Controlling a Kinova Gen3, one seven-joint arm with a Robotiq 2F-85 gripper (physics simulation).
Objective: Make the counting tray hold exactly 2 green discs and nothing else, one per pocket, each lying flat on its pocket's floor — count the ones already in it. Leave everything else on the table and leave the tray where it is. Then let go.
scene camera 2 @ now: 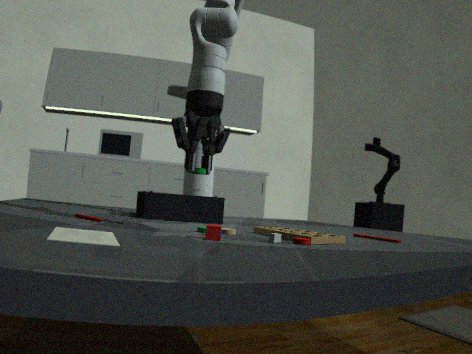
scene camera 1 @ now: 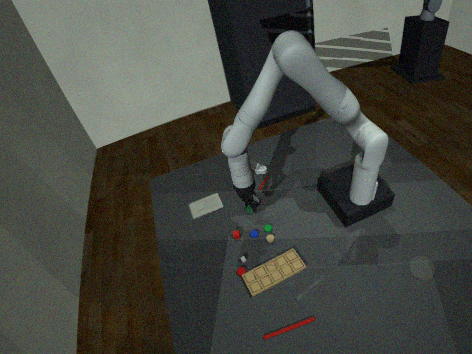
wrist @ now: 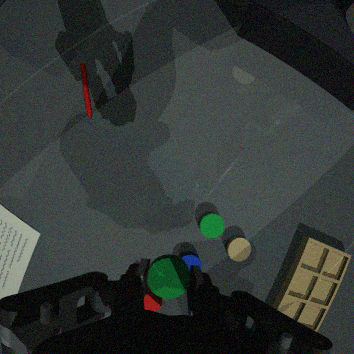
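My gripper (scene camera 1: 251, 208) (scene camera 2: 200, 169) (wrist: 168, 273) is shut on a green disc (scene camera 1: 249, 209) (scene camera 2: 200, 171) (wrist: 168, 277) and holds it well above the table. A second green disc (scene camera 1: 268, 228) (scene camera 2: 201, 229) (wrist: 212, 225) lies flat on the table, beside a blue disc (scene camera 1: 254, 233) (wrist: 192, 262) and a tan disc (scene camera 1: 270, 238) (scene camera 2: 229, 231) (wrist: 239, 249). The wooden counting tray (scene camera 1: 274, 272) (scene camera 2: 327, 240) (wrist: 327, 289) has two rows of pockets; no disc shows in them in scene camera 1. Part of the tray is outside the wrist view.
A red block (scene camera 1: 236, 234) (scene camera 2: 213, 232) (wrist: 152, 302) lies near the blue disc. A red disc (scene camera 1: 241, 271) (scene camera 2: 302, 241) lies against the tray's end, near a small white cube (scene camera 1: 243, 259) (scene camera 2: 275, 238). A red bar (scene camera 1: 289, 328) (scene camera 2: 376, 238) and a pale sheet (scene camera 1: 206, 205) (scene camera 2: 84, 236) also lie there.
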